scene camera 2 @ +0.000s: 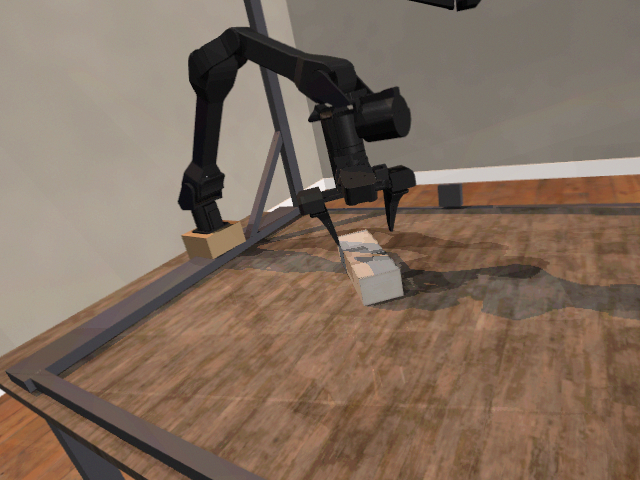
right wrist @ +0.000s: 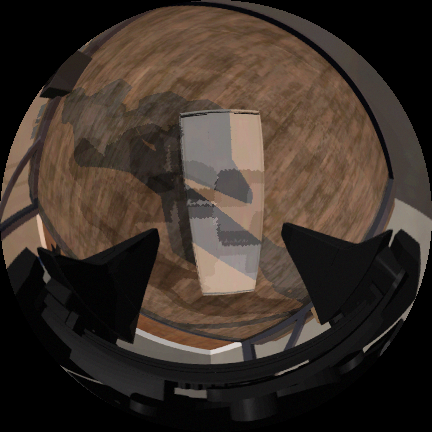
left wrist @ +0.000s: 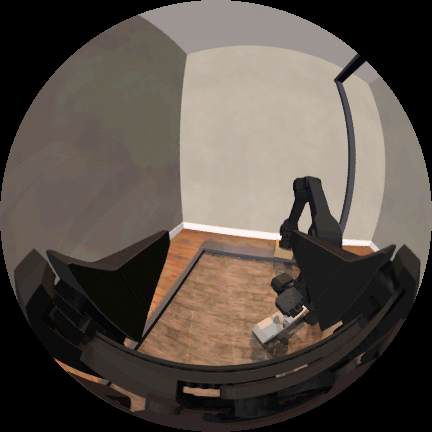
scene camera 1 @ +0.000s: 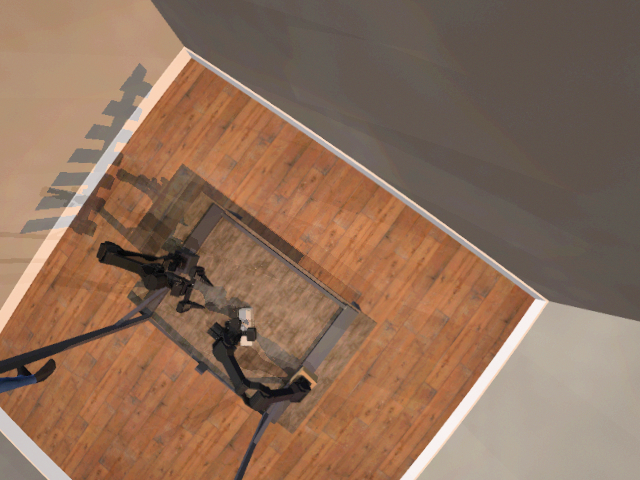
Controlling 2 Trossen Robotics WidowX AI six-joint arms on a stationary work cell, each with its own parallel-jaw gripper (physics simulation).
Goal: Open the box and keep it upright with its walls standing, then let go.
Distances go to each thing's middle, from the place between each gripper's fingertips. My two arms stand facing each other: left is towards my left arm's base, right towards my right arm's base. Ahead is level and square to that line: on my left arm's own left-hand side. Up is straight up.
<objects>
Right now the tan block (scene camera 2: 212,245) is 42 cm to the right of my right hand, 4 cm below it and 2 cm ahead of it.
I see my left gripper 580 mm to the left of the tan block, 360 mm above it and 130 mm past it.
</objects>
